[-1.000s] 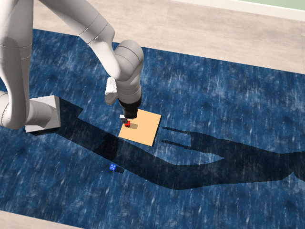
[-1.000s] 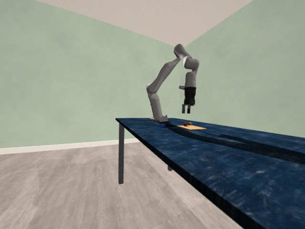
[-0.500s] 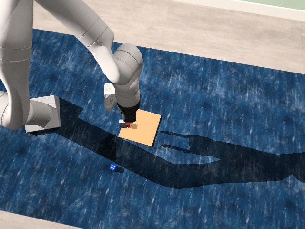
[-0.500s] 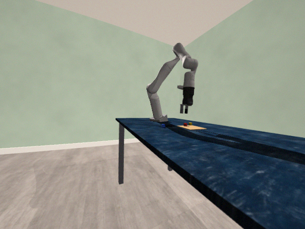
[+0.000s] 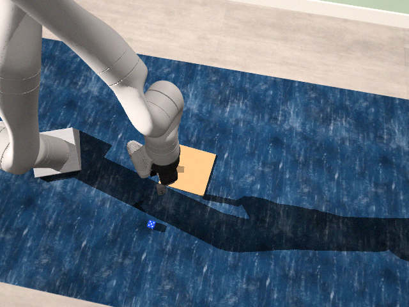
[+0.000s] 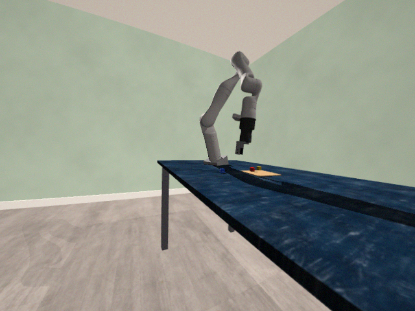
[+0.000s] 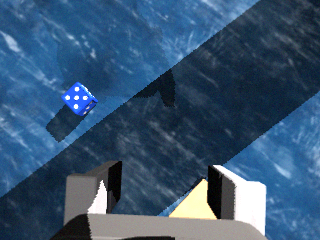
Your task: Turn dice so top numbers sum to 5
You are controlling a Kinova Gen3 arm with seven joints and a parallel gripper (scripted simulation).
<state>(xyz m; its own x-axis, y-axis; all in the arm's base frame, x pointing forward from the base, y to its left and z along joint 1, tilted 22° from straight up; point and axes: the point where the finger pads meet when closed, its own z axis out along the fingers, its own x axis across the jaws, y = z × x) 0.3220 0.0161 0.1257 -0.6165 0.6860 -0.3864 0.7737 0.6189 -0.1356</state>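
Now: the blue die 100 mm to the right of my hand and 100 mm below it. Also, from my hand: red die 90 mm to the left, 100 mm below; then tan mat 60 mm ahead, 100 mm to the left, 110 mm below; then yellow die 50 mm behind, 180 mm to the left, 100 mm below.
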